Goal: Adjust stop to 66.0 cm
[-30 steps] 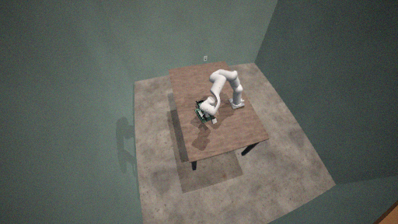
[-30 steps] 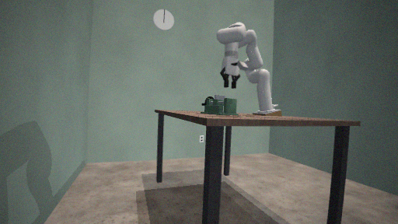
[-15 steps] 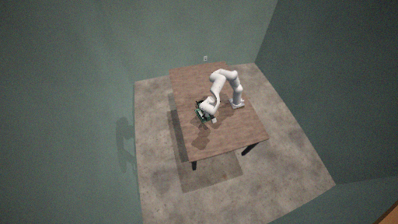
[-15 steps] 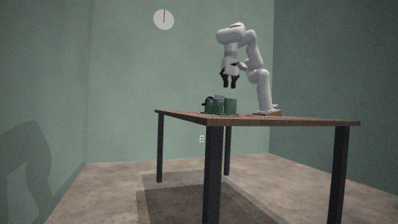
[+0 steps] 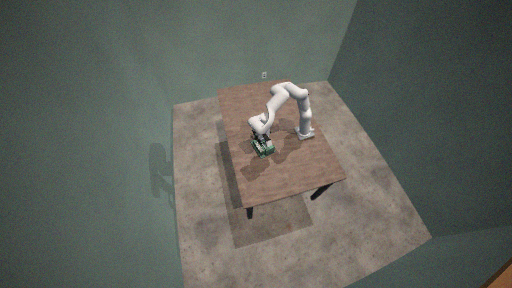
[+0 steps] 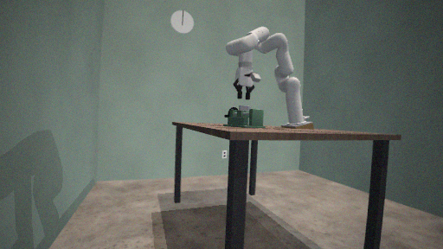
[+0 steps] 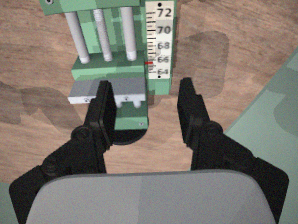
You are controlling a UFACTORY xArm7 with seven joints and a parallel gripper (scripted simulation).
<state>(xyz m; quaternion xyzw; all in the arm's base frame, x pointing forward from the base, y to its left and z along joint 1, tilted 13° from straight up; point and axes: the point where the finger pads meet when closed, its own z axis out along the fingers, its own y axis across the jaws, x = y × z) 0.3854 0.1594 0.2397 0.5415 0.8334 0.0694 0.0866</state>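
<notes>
Right now the black handwheel is 4 cm ahead of my hand, 15 cm to the right of it and 11 cm below it. The rest, counted from my hand: green stop fixture 1 cm behind, 5 cm to the right, 8 cm below.
</notes>
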